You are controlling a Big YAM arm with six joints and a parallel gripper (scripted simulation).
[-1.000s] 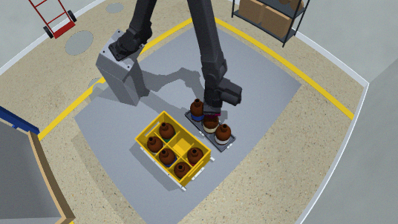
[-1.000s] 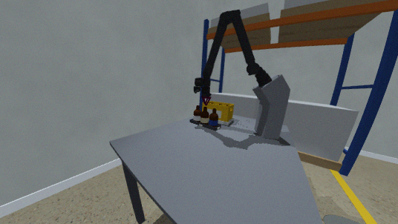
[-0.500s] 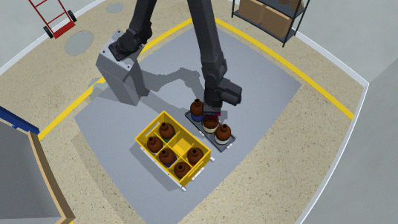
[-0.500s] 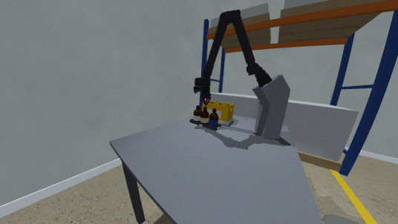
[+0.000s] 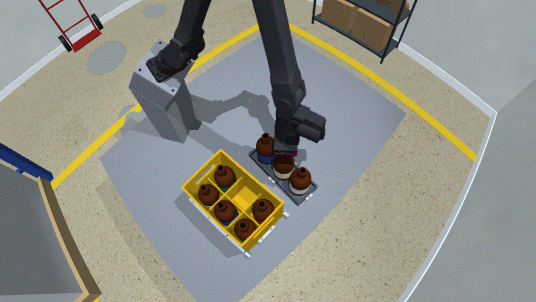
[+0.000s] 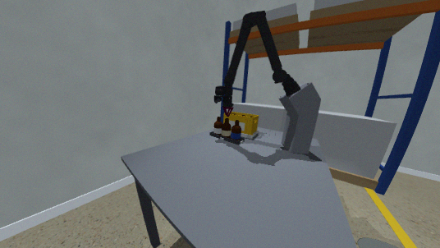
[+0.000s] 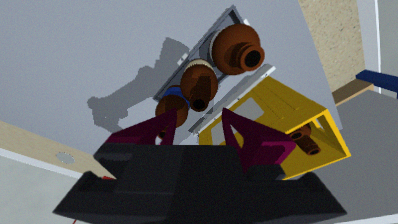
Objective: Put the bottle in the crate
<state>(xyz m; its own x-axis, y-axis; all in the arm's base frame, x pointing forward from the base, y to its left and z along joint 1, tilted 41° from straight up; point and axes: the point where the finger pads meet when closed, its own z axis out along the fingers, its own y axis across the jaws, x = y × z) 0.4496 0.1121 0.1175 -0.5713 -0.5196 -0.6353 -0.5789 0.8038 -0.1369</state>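
Right now the glass bottle is 100 mm below my hand. Also, from my hand: yellow crate 220 mm to the right, 100 mm below; dark tray 170 mm below.
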